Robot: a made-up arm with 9 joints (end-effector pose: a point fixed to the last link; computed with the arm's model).
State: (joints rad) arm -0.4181 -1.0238 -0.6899 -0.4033 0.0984 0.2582 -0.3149 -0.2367 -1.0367
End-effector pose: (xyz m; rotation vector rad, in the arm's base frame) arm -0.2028 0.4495 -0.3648 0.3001 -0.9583 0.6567
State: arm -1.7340 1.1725 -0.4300 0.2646 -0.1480 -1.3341 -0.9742 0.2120 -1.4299
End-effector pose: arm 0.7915 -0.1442 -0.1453 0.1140 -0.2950 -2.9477
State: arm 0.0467 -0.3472 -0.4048 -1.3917 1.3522 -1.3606 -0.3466 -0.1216 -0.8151
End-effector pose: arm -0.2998 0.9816 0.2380 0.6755 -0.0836 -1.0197
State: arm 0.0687 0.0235 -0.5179 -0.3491 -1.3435 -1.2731 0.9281 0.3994 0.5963
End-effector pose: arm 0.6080 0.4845 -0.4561 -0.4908 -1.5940 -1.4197
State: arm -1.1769 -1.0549 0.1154 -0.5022 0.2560 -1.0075 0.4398 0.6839 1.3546
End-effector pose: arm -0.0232 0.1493 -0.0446 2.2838 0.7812 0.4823
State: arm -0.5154 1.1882 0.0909 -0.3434 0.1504 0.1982 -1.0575 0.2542 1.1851
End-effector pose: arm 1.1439 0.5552 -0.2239 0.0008 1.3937 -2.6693
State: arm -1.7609 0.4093 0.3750 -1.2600 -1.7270 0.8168 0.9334 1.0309 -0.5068
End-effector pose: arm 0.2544 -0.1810 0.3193 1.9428 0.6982 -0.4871
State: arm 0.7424 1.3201 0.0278 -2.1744 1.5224 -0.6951 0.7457 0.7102 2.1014
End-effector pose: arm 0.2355 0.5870 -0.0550 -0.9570 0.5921 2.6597
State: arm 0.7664 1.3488 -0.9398 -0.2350 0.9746 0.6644 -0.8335 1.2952 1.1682
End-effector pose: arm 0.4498 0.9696 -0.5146 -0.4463 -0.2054 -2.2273
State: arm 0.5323 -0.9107 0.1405 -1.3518 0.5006 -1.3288 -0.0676 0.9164 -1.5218
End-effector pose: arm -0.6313 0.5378 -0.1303 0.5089 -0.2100 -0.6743
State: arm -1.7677 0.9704 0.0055 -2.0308 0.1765 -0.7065 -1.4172 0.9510 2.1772
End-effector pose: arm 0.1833 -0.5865 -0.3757 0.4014 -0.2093 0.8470
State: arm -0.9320 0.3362 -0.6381 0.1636 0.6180 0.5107 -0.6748 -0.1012 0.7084
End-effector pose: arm 1.0151 0.2751 0.5608 1.4453 0.6836 -2.2304
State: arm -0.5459 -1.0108 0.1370 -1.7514 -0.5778 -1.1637 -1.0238 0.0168 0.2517
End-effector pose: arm 0.1492 0.3134 0.3431 1.2715 1.4410 -0.8293
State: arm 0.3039 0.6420 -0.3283 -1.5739 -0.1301 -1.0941 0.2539 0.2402 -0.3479
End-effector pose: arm 0.3402 0.2315 0.3113 1.6296 1.8027 -1.7193
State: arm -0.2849 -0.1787 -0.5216 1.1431 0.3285 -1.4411 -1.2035 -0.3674 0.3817
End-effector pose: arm -0.1691 0.6708 -0.2398 1.9612 -0.7296 0.4557
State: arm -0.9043 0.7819 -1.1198 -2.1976 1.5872 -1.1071 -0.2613 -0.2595 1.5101
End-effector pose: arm 0.5623 -0.3808 -0.0482 -1.0330 -0.9042 0.6676
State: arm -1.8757 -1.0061 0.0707 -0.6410 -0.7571 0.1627 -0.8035 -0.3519 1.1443
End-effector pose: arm 0.7338 0.4987 0.2266 0.6933 0.7605 -1.7154
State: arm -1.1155 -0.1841 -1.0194 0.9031 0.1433 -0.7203 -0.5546 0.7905 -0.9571
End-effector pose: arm 0.6551 0.4402 0.2510 1.3275 -2.0577 -1.8808
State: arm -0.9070 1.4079 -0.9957 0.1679 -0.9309 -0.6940 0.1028 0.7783 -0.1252
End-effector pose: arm 0.1480 0.0790 0.1805 2.6467 -0.2324 -1.2325
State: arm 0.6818 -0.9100 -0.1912 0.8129 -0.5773 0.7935 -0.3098 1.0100 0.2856
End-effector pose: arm -0.6310 0.5519 -0.4076 1.6142 -1.1940 0.6174
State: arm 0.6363 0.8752 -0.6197 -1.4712 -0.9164 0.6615 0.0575 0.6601 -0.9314
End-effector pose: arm -0.0207 0.2170 0.3130 0.8705 1.5574 0.6041
